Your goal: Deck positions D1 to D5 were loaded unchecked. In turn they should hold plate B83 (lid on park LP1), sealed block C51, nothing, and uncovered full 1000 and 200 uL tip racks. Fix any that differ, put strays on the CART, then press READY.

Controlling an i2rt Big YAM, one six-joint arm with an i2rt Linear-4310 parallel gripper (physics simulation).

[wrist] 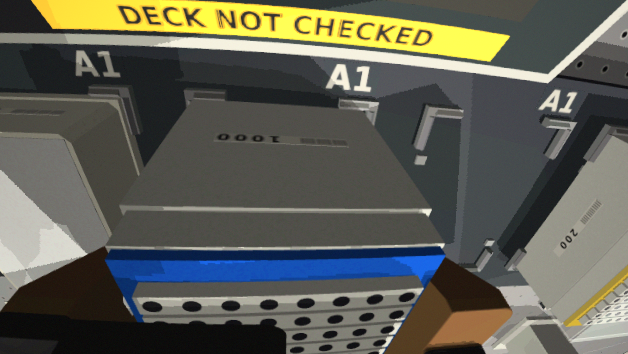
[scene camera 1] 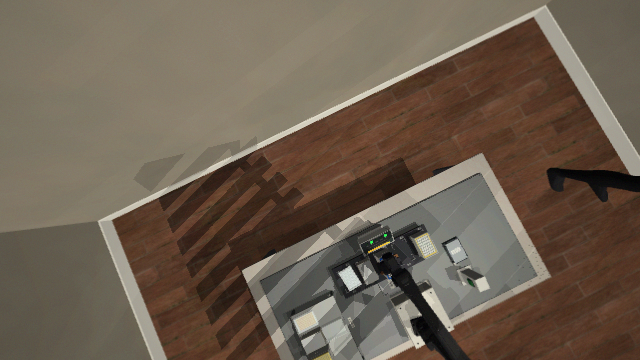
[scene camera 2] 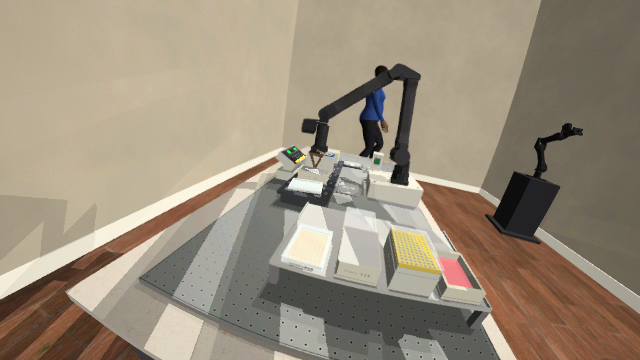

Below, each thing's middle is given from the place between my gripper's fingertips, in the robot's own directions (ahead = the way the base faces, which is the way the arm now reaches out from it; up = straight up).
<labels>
Now: the READY button box [wrist: 543,327] 48 cm to the right of my hand, 26 cm behind it and 2 cm below it.
</labels>
